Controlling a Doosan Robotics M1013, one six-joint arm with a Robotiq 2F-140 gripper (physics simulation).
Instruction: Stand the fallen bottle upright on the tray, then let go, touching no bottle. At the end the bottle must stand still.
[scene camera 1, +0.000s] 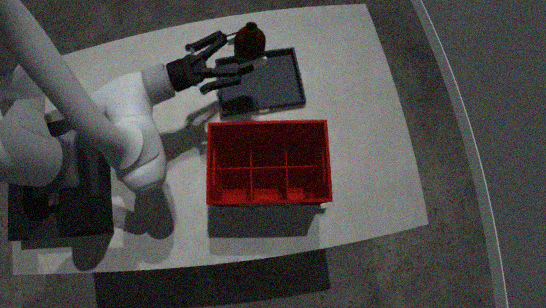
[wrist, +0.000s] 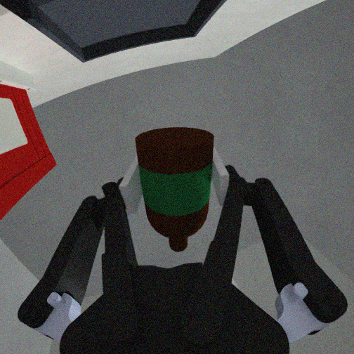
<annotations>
gripper: scene camera 1; wrist
same spot on gripper: (scene camera 1: 235, 74) = (wrist: 109, 198)
</annotations>
